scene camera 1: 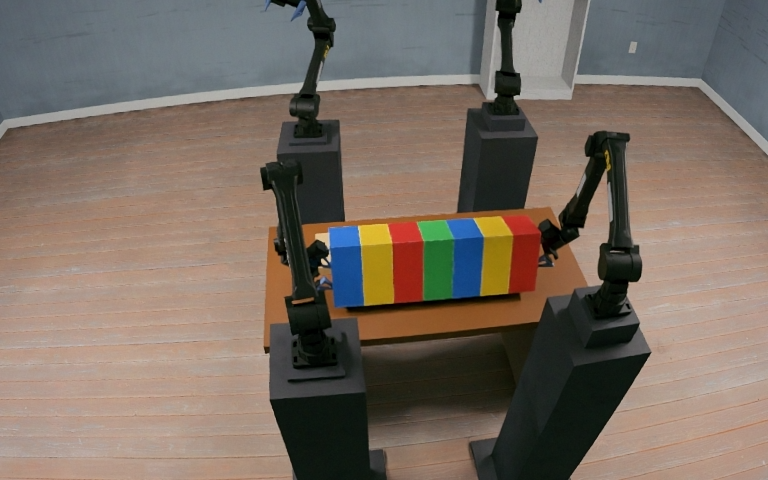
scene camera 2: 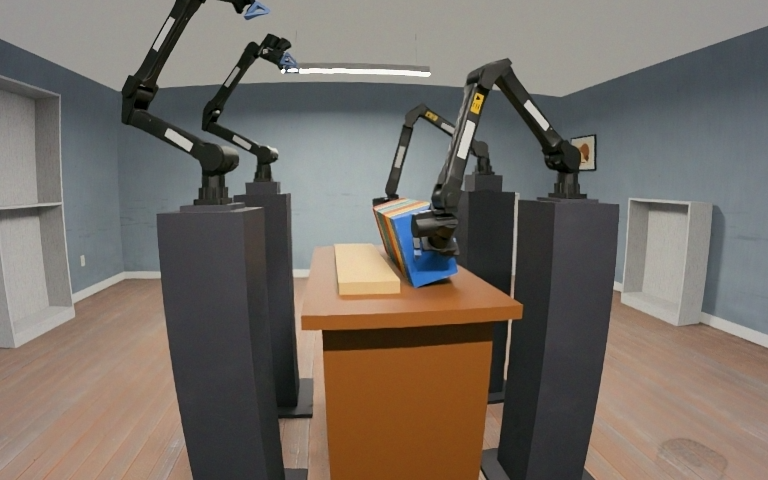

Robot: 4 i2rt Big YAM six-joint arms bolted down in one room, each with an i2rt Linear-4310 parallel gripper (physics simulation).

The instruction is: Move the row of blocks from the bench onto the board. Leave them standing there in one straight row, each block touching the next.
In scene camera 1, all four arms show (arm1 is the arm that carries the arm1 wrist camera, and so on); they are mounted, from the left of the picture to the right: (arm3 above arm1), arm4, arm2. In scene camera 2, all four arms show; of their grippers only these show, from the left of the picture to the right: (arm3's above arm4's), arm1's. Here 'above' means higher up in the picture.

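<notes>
A row of seven blocks, blue, yellow, red, green, blue, yellow and red from the left in scene camera 1, stands side by side over the bench. In scene camera 2 it leans left, its top toward the pale board, its lower right edge raised. Arm1's gripper is open at the blue end face. Arm2's gripper is at the red end face; its opening is unclear. Arm3's gripper is open, high up. Arm4's gripper is high up, opening unclear.
Dark pedestals carry the arms around the bench. Arm1's forearm stands close to the blue end. The board lies to the left of the row in scene camera 2; the blocks hide most of it in scene camera 1.
</notes>
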